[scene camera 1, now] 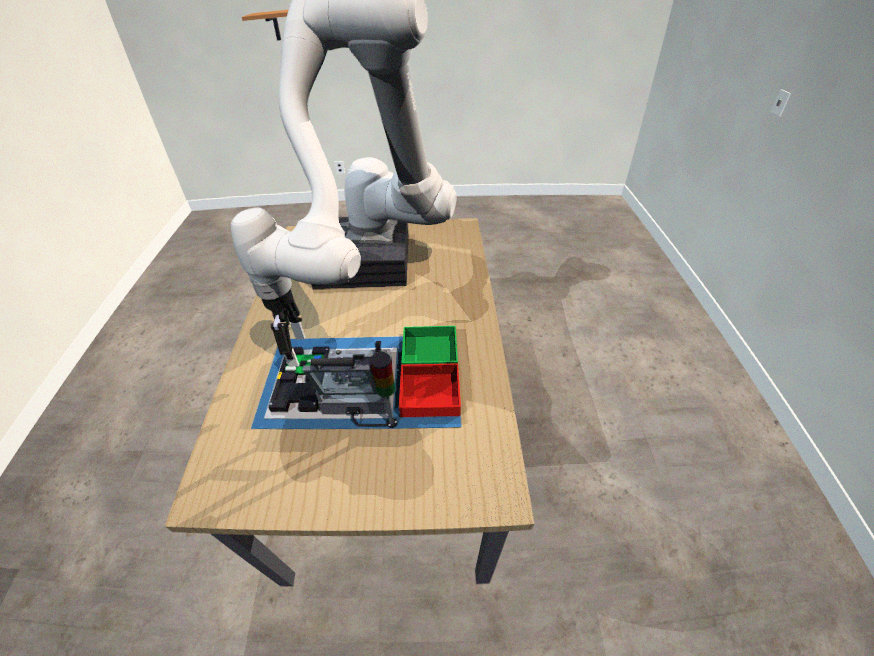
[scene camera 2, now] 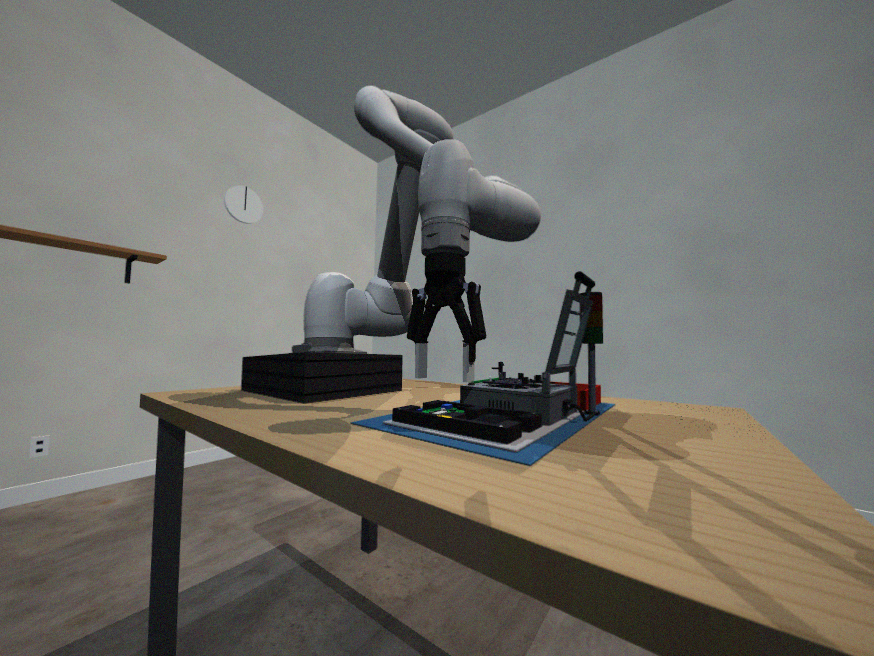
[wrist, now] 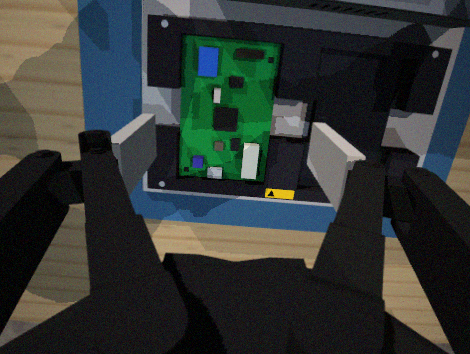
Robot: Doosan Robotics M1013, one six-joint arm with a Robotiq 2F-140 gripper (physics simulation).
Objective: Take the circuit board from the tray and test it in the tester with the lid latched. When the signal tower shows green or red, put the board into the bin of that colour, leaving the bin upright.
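Where they show: gripper, between the fingertips: (scene camera 1: pixel 297 351) (scene camera 2: pixel 443 379) (wrist: pixel 233 139); arm's base, origin of its link: (scene camera 1: pixel 371 232).
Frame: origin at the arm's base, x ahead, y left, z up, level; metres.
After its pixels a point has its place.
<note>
The green circuit board (wrist: pixel 200 107) {z -0.084, x 0.558, y -0.122 m} (scene camera 1: pixel 304 362) {z -0.081, x 0.577, y -0.124 m} lies flat in its pocket of the black tray (wrist: pixel 335 80) {z -0.086, x 0.658, y -0.087 m} (scene camera 2: pixel 462 425) {z -0.083, x 0.669, y -0.186 m}. My gripper (wrist: pixel 233 139) {z -0.025, x 0.585, y -0.128 m} (scene camera 2: pixel 445 361) is open and empty, pointing down above the tray, with the board between and beyond its fingertips in the wrist view. The grey tester (scene camera 2: pixel 504 403) {z -0.069, x 0.659, y -0.039 m} (scene camera 1: pixel 352 406) {z -0.060, x 0.740, y 0.053 m} stands beside the tray with its framed lid (scene camera 2: pixel 566 331) {z 0.065, x 0.761, y 0.000 m} tilted up. The signal tower (scene camera 1: pixel 381 374) {z 0.130, x 0.784, y 0.157 m} (scene camera 2: pixel 595 317) {z 0.100, x 0.775, y 0.136 m} shows dim red and green sections; I cannot tell whether any is lit. The green bin (scene camera 1: pixel 429 345) {z -0.098, x 0.487, y 0.240 m} and the red bin (scene camera 1: pixel 429 390) {z -0.098, x 0.656, y 0.248 m} stand upright beside the tester.
A blue mat (scene camera 1: pixel 264 409) {z -0.101, x 0.732, y -0.205 m} (scene camera 2: pixel 536 451) {z -0.102, x 0.779, y -0.173 m} lies under the tray, tester and bins on the wooden table (scene camera 1: pixel 345 501) {z -0.104, x 0.975, y 0.067 m} (scene camera 2: pixel 635 508) {z -0.104, x 0.906, y -0.261 m}. The tester's raised lid and the tower rise between the tray and the bins. The arm's dark base block (scene camera 2: pixel 321 377) {z -0.045, x 0.212, y -0.150 m} stands at the back.
</note>
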